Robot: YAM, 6 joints.
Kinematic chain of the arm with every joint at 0, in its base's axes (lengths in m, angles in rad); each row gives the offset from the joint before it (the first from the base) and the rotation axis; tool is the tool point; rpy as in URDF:
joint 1: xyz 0 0 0.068 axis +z
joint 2: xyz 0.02 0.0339 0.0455 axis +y
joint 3: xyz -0.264 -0.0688 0 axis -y
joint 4: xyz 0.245 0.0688 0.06 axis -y
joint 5: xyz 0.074 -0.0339 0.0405 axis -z
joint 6: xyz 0.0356 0 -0.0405 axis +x
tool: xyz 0 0 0 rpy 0 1.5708 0
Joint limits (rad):
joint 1: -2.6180..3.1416
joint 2: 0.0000..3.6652
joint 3: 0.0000..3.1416
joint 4: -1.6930..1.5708
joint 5: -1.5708..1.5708
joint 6: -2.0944..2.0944
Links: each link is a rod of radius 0.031 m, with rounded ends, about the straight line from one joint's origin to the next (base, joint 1, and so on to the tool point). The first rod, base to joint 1, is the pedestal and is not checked.
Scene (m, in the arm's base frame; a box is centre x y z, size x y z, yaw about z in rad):
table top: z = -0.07
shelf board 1: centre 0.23 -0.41 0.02 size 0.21 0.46 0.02 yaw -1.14
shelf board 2: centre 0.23 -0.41 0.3 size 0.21 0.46 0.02 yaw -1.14
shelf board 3: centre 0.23 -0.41 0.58 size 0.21 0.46 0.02 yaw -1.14
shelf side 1: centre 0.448 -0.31 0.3 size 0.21 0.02 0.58 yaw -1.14
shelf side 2: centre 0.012 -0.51 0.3 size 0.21 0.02 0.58 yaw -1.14
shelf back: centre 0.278 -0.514 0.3 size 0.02 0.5 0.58 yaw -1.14
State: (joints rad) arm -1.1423 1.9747 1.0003 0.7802 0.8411 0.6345
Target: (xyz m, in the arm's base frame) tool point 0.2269 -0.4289 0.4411
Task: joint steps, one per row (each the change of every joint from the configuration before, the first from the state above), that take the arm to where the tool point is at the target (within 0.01 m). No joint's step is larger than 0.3 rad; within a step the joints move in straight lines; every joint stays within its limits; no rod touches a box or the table.
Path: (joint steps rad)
1: 0.0045 -0.2596 -0.2962 -0.0009 0.0608 0.0000
2: 0.0046 -0.2596 -0.2961 -0.0010 0.0607 0.0000
3: 0.0665 -0.0917 0.2184 -0.0339 -0.0555 0.0000
4: 0.0665 -0.0917 0.2185 -0.0340 -0.0556 0.0000
5: 0.0665 -0.0917 0.2185 -0.0340 -0.0556 0.0000
6: -0.0267 0.2298 0.2371 0.0131 -0.0399 0.0000
7: -0.0268 0.2298 0.2370 0.0132 -0.0399 0.0000
8: -0.0267 0.2298 0.2371 0.0131 -0.0400 0.0000
9: -0.0267 0.2298 0.2371 0.0131 -0.0399 0.0000

